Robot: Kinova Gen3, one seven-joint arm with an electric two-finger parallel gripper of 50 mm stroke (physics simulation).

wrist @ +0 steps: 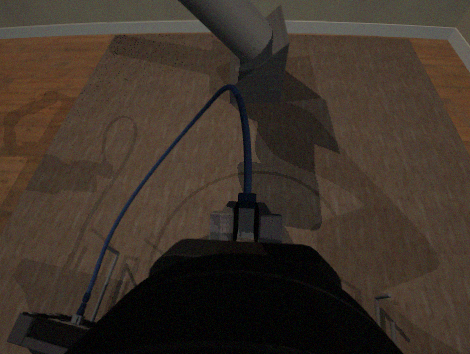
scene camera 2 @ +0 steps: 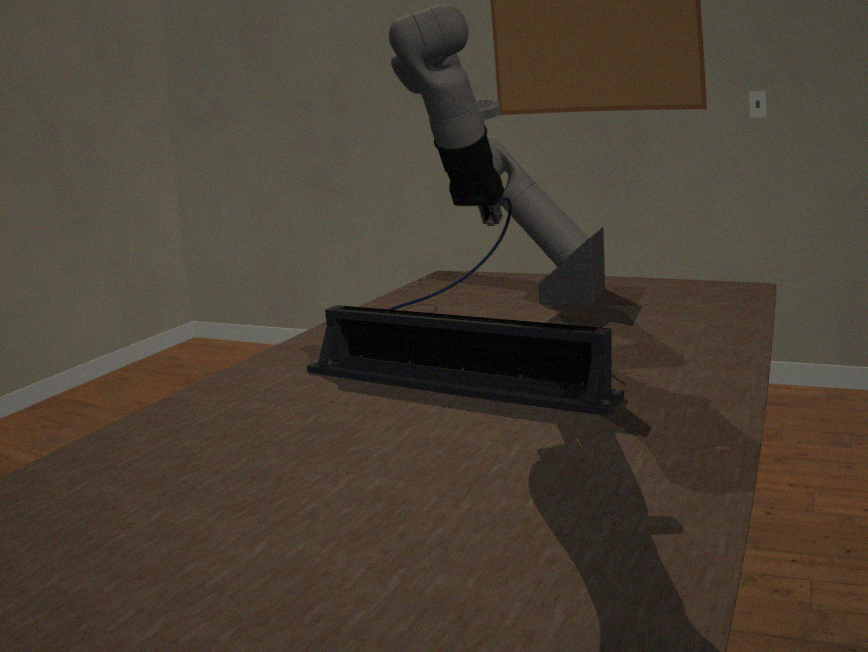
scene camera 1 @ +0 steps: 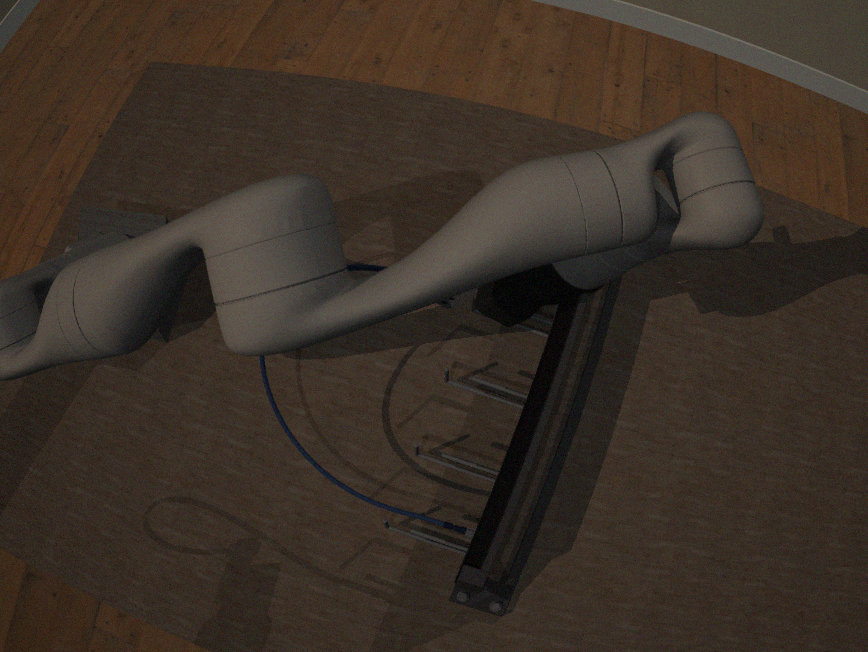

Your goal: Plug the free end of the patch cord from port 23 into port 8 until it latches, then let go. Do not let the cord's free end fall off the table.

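Frame: origin at the arm's base, x ahead, y left, z up, level; centimetres.
Where they show: gripper, fingertip midpoint: (wrist: pixel 246 216) (scene camera 2: pixel 493 220); arm's base, link origin: (wrist: pixel 255 44) (scene camera 2: pixel 573 253).
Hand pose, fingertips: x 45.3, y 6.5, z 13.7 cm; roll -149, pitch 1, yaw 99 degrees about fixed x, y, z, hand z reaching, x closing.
Note:
Things, the pixels of their centre, and the offset from my fingertips. "*": a spot on its surface instead. Level surfaces: height alone.
- blue patch cord, surface spot: (scene camera 1: pixel 301 449) (wrist: pixel 148 173) * dx -9.6, dy -17.3, dz -14.6 cm
- long black patch panel, body centre: (scene camera 1: pixel 514 393) (scene camera 2: pixel 467 344) dx +9.5, dy -0.3, dz -18.2 cm
- fixed plug, body centre: (wrist: pixel 75 319) dx +11.4, dy -18.6, dz -15.0 cm
- cord's free-end plug, body centre: (wrist: pixel 246 224) dx +0.8, dy +0.1, dz +0.5 cm
- table, surface height: dz -23.3 cm
The blue patch cord (scene camera 1: pixel 301 449) (scene camera 2: pixel 470 275) (wrist: pixel 150 172) arcs above the table. One end is plugged in near one end of the long black patch panel (scene camera 1: pixel 540 435) (scene camera 2: pixel 463 321); that fixed plug (wrist: pixel 77 318) shows at the lower left in the wrist view. My gripper (scene camera 2: pixel 490 214) (wrist: pixel 246 216) is shut on the cord's free-end plug (wrist: pixel 246 216), with the cord leaving it toward the robot base. It is tilted and held well above the panel's height. In scene camera 1 the arm hides much of the gripper area. Port 8 and the port labels cannot be made out.
Thin metal wire brackets (scene camera 1: pixel 491 393) (wrist: pixel 105 286) stick out from the panel's port side. The robot base (scene camera 2: pixel 575 280) (wrist: pixel 260 85) stands at the far end of the table (scene camera 2: pixel 280 491). The table's side edges show in scene camera 2 and the wrist view.

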